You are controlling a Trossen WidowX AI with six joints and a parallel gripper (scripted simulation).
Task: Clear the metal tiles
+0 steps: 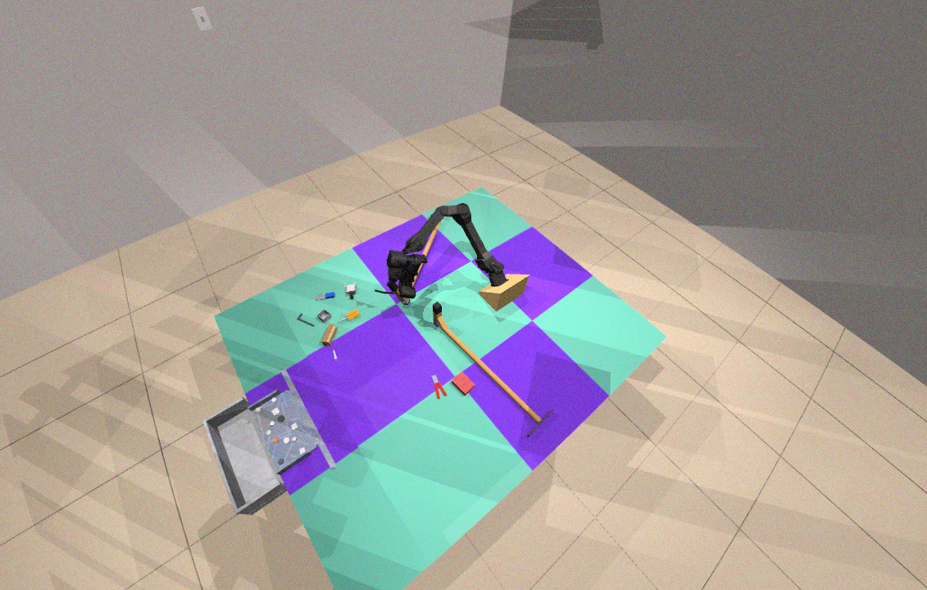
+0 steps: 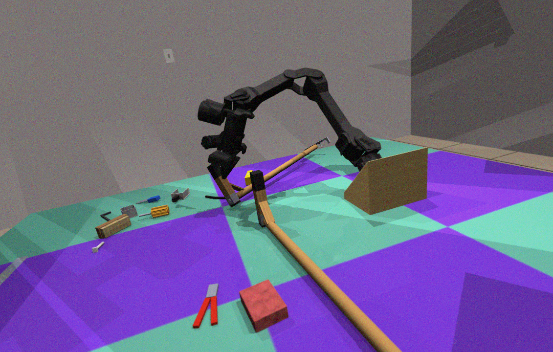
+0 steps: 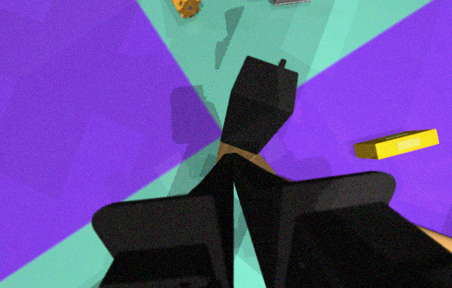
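The long scraper lies 7 cm behind my gripper tip, 47 cm to the left of it and 3 cm below it. Round my gripper tip: blue screwdriver (25 cm ahead, 24 cm to the right, 8 cm below); wooden block (33 cm ahead, 4 cm to the right, 7 cm below); orange screwdriver (22 cm ahead, 7 cm to the right, 8 cm below).
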